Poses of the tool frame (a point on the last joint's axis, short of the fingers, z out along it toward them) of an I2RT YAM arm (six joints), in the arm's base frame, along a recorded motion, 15 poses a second.
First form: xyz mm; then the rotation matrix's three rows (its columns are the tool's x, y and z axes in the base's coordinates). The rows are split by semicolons.
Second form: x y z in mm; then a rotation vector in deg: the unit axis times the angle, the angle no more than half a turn. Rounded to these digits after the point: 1 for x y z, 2 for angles.
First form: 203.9 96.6 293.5; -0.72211 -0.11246 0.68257; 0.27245 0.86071 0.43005; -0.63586 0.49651 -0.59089
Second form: 203.9 96.6 293.5 6.60 130.94 38.23
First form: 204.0 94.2 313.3; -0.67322 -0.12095 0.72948; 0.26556 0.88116 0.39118; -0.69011 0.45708 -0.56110
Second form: 204.0 94.2 313.3 5.93 127.79 34.79
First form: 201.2 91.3 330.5; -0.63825 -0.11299 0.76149; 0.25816 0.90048 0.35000; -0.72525 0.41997 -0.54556
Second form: 201.2 91.3 330.5 5.93 125.92 31.43
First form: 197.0 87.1 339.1; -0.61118 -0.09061 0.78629; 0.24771 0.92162 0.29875; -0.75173 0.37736 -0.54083
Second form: 197.0 87.1 339.1 6.38 124.82 27.46
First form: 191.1 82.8 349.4; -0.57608 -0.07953 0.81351; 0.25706 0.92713 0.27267; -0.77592 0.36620 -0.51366
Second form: 191.1 82.8 349.4 7.22 122.62 25.97
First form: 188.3 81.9 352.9; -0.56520 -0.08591 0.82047; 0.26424 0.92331 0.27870; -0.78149 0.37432 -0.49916
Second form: 188.3 81.9 352.9 7.26 121.70 26.60
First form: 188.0 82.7 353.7; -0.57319 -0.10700 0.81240; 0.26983 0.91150 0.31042; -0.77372 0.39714 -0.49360
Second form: 188.0 82.7 353.7 6.65 121.72 28.92
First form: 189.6 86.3 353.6; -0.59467 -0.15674 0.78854; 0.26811 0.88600 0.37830; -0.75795 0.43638 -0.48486
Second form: 189.6 86.3 353.6 4.58 122.03 33.52
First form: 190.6 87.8 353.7; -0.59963 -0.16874 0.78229; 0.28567 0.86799 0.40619; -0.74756 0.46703 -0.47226
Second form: 190.6 87.8 353.7 4.84 121.66 36.14
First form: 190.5 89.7 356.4; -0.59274 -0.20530 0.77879; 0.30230 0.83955 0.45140; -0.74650 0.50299 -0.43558
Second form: 190.5 89.7 356.4 4.06 119.94 39.91
